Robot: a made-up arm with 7 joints. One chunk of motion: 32 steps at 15 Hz.
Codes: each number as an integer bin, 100 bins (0 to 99) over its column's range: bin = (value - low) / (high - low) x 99, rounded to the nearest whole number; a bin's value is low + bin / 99 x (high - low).
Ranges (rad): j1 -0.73..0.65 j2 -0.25..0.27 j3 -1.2..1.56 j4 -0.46..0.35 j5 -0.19..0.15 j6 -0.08..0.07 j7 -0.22..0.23
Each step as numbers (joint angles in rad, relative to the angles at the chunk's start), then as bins.
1 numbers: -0.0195 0.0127 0.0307 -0.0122 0.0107 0.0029 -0.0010
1 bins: 51 50 44 55 58 55 48
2 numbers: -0.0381 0.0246 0.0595 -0.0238 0.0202 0.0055 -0.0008
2 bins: 50 52 45 53 61 56 48
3 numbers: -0.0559 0.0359 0.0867 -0.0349 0.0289 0.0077 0.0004
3 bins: 48 54 46 52 64 58 48
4 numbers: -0.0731 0.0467 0.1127 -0.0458 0.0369 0.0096 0.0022
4 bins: 47 56 47 51 66 59 49
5 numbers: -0.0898 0.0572 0.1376 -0.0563 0.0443 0.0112 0.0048
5 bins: 46 58 48 49 68 60 49
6 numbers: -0.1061 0.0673 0.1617 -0.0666 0.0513 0.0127 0.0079
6 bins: 45 60 49 48 70 61 50
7 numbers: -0.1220 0.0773 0.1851 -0.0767 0.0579 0.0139 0.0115
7 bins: 44 62 50 47 72 62 51
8 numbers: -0.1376 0.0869 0.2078 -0.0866 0.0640 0.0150 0.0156
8 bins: 42 64 50 46 74 63 52
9 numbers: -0.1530 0.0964 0.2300 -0.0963 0.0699 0.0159 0.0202
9 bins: 41 66 51 44 76 63 53
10 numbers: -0.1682 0.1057 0.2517 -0.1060 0.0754 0.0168 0.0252
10 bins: 40 68 52 43 77 64 54
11 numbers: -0.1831 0.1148 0.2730 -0.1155 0.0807 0.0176 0.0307
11 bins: 39 69 53 42 79 64 55
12 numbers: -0.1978 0.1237 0.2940 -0.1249 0.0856 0.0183 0.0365
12 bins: 38 71 54 41 80 65 56
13 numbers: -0.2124 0.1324 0.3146 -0.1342 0.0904 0.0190 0.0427
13 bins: 37 73 54 40 82 65 58
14 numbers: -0.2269 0.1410 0.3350 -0.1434 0.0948 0.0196 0.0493
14 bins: 36 74 55 39 83 66 59
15 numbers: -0.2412 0.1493 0.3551 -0.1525 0.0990 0.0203 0.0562
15 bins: 35 76 56 38 84 66 61
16 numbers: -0.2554 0.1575 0.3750 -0.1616 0.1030 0.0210 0.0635
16 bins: 34 78 56 36 85 67 62
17 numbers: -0.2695 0.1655 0.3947 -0.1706 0.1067 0.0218 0.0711
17 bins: 33 79 57 35 86 67 64
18 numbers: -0.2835 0.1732 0.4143 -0.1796 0.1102 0.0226 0.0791
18 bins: 32 81 58 34 87 68 66
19 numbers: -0.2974 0.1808 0.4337 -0.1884 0.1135 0.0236 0.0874
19 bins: 31 82 59 33 88 68 68
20 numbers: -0.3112 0.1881 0.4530 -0.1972 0.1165 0.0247 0.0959
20 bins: 30 83 59 32 89 69 69
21 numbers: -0.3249 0.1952 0.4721 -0.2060 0.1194 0.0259 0.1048
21 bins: 29 85 60 31 90 70 71
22 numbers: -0.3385 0.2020 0.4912 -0.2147 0.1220 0.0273 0.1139
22 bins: 28 86 61 30 91 71 73
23 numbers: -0.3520 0.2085 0.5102 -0.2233 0.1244 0.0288 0.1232
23 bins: 27 87 61 29 92 72 76
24 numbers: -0.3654 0.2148 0.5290 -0.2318 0.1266 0.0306 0.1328
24 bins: 26 88 62 28 92 73 78
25 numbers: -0.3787 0.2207 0.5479 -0.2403 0.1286 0.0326 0.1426
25 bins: 25 90 63 27 93 74 80
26 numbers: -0.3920 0.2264 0.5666 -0.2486 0.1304 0.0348 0.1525
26 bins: 24 91 63 26 93 76 82
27 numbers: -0.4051 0.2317 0.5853 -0.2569 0.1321 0.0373 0.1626
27 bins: 23 92 64 25 94 77 84
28 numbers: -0.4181 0.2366 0.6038 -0.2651 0.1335 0.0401 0.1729
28 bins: 22 93 65 24 94 79 86
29 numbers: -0.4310 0.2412 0.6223 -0.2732 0.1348 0.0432 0.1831
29 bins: 21 94 65 23 95 81 89
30 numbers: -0.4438 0.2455 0.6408 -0.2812 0.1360 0.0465 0.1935
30 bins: 21 94 66 22 95 83 91
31 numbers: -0.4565 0.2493 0.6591 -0.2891 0.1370 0.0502 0.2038
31 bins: 20 95 67 21 95 86 93
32 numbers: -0.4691 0.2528 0.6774 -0.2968 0.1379 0.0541 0.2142
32 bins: 19 96 67 20 95 89 96
